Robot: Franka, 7 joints.
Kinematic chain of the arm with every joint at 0, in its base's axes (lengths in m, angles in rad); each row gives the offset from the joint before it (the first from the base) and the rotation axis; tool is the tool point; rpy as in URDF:
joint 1: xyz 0 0 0.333 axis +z
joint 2: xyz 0 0 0 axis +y
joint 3: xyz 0 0 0.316 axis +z
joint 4: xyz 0.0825 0 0 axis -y
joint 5: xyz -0.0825 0 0.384 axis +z
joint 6: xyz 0 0 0 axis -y
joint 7: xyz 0.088 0 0 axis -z
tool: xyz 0 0 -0.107 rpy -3.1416 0 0
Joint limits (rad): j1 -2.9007..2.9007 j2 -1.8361..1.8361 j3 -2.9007..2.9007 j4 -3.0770..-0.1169 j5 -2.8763..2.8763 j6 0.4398..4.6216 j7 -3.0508..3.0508
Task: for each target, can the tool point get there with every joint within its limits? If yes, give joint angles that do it. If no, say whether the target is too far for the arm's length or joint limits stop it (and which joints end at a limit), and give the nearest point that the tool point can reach.
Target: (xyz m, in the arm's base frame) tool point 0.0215 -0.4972 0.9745
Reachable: yes | joints -0.3579 0.4528 -1.8169 -1.1763 -0.1012 3.1439 2.2291
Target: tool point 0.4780 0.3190 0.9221
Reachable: yes | joints 0.4102 0.2868 0.4693 -0.8389 1.2984 3.0873 1.0177
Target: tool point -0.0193 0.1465 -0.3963
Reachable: no: joint limits stop it (at a limit: joint 2) | nearest point -0.0209 0.1584 -0.3462 | short by 0.052 m
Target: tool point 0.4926 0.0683 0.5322
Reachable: yes | joints 1.5748 0.6168 -1.9650 -2.1501 -1.2929 3.9486 0.5873
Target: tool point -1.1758 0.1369 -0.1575
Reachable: no: too far | nearest point -0.7872 0.0917 0.0046 | short by 0.423 m
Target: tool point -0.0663 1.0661 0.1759
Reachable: no: too far | nearest point -0.0527 0.8471 0.2082 | short by 0.222 m
